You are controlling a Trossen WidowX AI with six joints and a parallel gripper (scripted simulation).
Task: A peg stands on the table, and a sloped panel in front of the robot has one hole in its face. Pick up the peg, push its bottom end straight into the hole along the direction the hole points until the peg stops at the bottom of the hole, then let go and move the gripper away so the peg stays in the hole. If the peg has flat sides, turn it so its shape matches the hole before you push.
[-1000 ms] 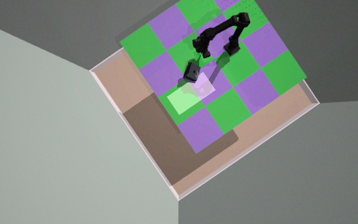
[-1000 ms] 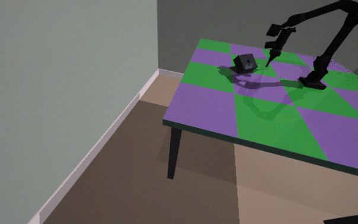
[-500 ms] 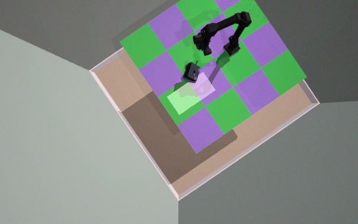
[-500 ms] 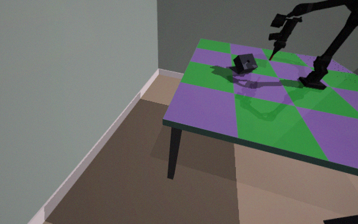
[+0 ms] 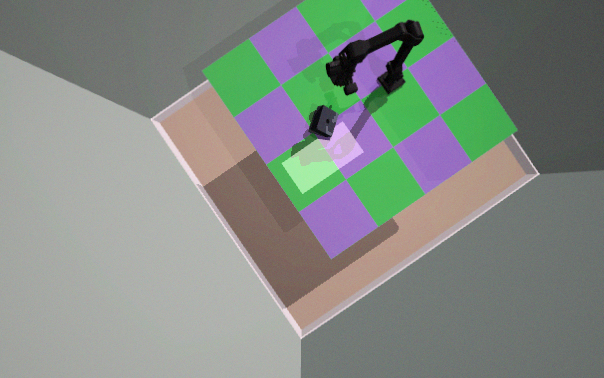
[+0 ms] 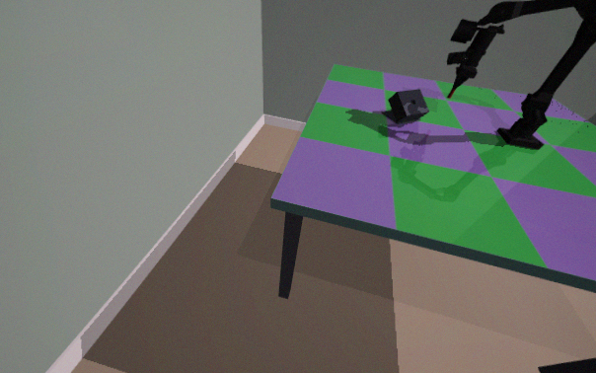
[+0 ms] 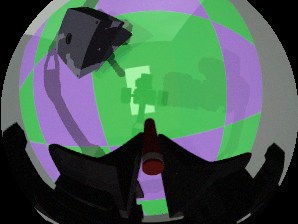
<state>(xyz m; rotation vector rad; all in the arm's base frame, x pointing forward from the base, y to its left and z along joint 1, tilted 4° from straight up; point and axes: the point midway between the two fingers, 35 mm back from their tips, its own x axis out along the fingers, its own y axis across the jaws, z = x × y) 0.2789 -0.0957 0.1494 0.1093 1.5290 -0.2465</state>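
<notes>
Right now the dark sloped panel is 17 cm ahead of my gripper tip, 11 cm to the left of it and 6 cm below it. Also, from my gripper tip: red peg: 2 cm above.
</notes>
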